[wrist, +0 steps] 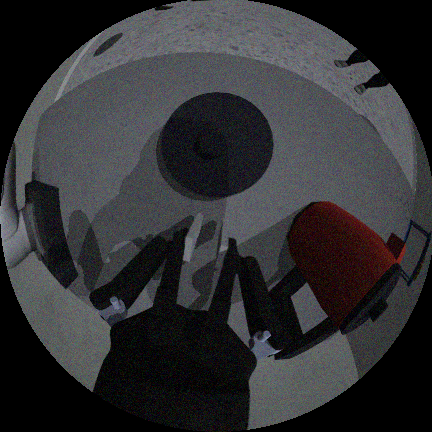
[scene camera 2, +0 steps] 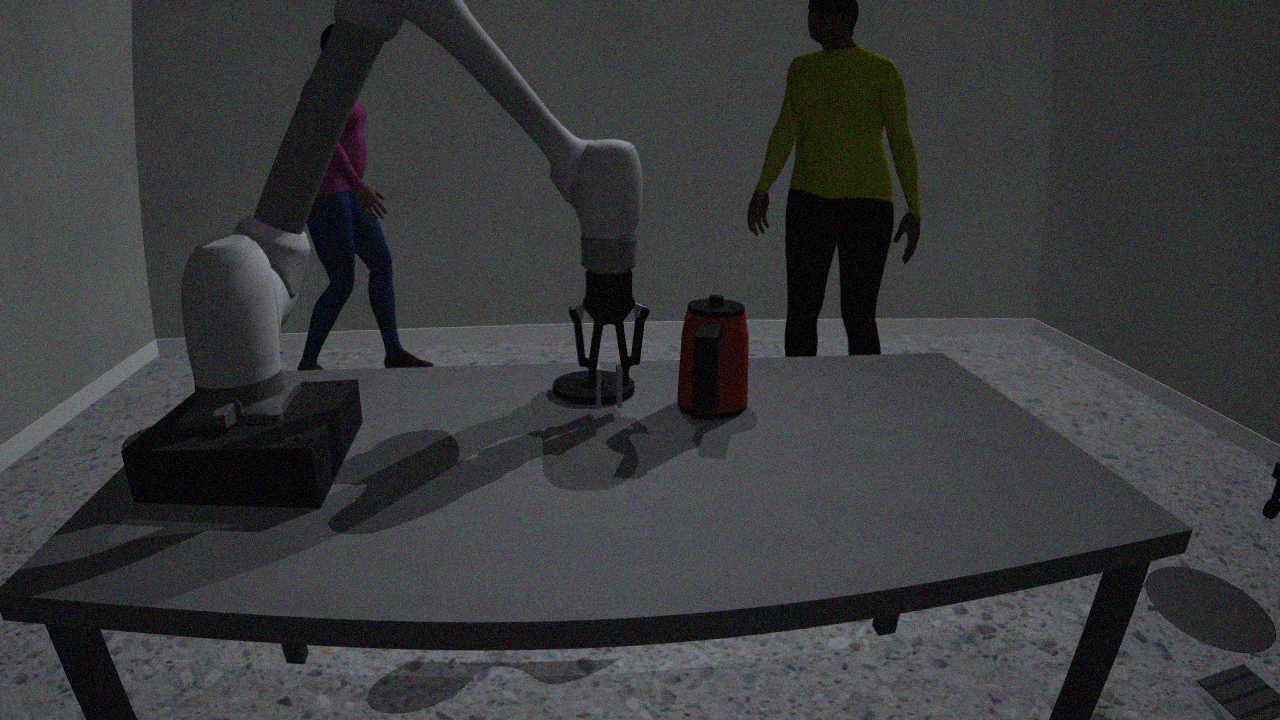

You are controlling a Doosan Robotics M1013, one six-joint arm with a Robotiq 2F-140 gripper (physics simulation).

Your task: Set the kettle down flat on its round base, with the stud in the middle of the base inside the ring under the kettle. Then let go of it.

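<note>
The red kettle [scene camera 2: 731, 371] [wrist: 332, 255] with a black lid stands upright on the table, to the right of its base and apart from it. Its black handle [scene camera 2: 706, 368] [wrist: 286, 312] faces the camera in the scene view and is partly behind a finger in the wrist view. The round black base [scene camera 2: 570, 387] [wrist: 242, 125] lies flat on the table, its middle stud [wrist: 210, 145] bare. My gripper [scene camera 2: 608, 388] [wrist: 210, 225] points down, its fingertips low, by the near side of the base. It is drawn nearly shut, with a narrow gap between the pads and nothing in it.
The grey table [scene camera 2: 805, 537] [wrist: 110, 95] carries the arm's black mounting block [scene camera 2: 232, 465] [wrist: 50, 225] at the left. A person in a yellow top [scene camera 2: 841, 125] and one in a pink top [scene camera 2: 353, 147] stand behind the table. Arm shadows fall across the table.
</note>
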